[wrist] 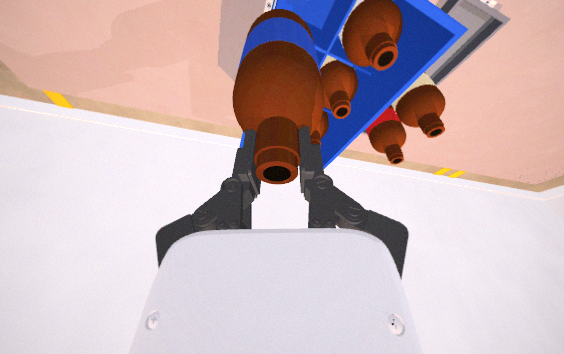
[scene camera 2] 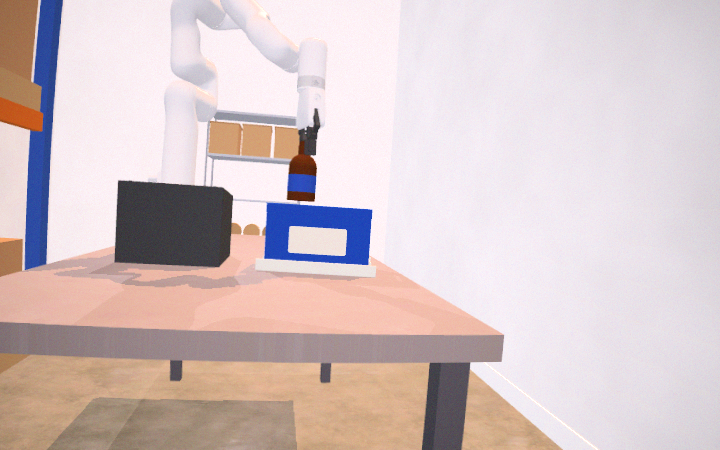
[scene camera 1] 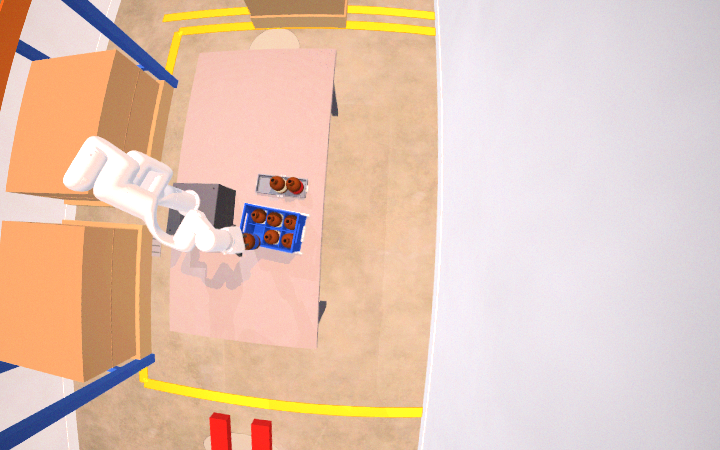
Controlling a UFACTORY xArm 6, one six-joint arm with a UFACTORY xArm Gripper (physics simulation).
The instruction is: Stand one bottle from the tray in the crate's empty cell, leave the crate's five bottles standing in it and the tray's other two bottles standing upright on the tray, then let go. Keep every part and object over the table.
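Places are measured from the arm's base along level axes (x left, y back, z up), in centimetres.
Pixels of known places: gripper, fingertip midpoint: (wrist: 279, 141) (scene camera 2: 307, 156) (scene camera 1: 244, 240); arm's base, link origin: (scene camera 2: 177, 189) (scene camera 1: 188, 203).
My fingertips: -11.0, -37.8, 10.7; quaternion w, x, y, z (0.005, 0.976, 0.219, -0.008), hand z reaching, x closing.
Observation:
For each thing: its top centre in the pictures, then the offset to it from my fingertips, as dx, dy, dz. "*": a spot on its surface instead. Level surfaces: height alone.
- brown bottle with a blue label, top centre: (wrist: 274, 173) (scene camera 2: 304, 141) (scene camera 1: 238, 241) -0.5, +0.9, +3.7
- blue crate, top centre: (wrist: 316, 109) (scene camera 2: 321, 206) (scene camera 1: 267, 227) +7.0, -4.2, -12.9
- cream-label bottle, top centre: (wrist: 435, 132) (scene camera 1: 272, 180) +29.5, -1.4, -14.4
- red-label bottle, top centre: (wrist: 397, 160) (scene camera 1: 289, 181) +30.3, -9.8, -14.4
- grey tray, surface spot: (wrist: 462, 37) (scene camera 1: 265, 180) * +31.4, +8.5, -29.9
- pink table, surface height: dz -30.4
My gripper (scene camera 2: 307, 144) (wrist: 279, 141) is shut on the neck of a brown bottle with a blue label (scene camera 1: 248, 241) (scene camera 2: 301, 183) (wrist: 277, 85). The bottle hangs upright, its bottom slightly above the rim line of the blue crate (scene camera 1: 301, 233) (scene camera 2: 329, 216) (wrist: 390, 87) in scene camera 2. In scene camera 1 it overlaps the crate's lower left corner, by the empty cell; exact alignment is unclear. Five bottles stand in the crate's other cells. A cream-label bottle (scene camera 1: 276, 183) (wrist: 422, 103) and a red-label bottle (scene camera 1: 294, 184) (wrist: 388, 136) stand on the grey tray (scene camera 1: 263, 184) (wrist: 462, 37).
A dark box (scene camera 1: 200, 201) (scene camera 2: 169, 222) stands left of the crate, close to the arm. The tray lies beyond the crate in scene camera 1. The pink table (scene camera 1: 254, 116) (scene camera 2: 254, 307) has its right edge near crate and tray.

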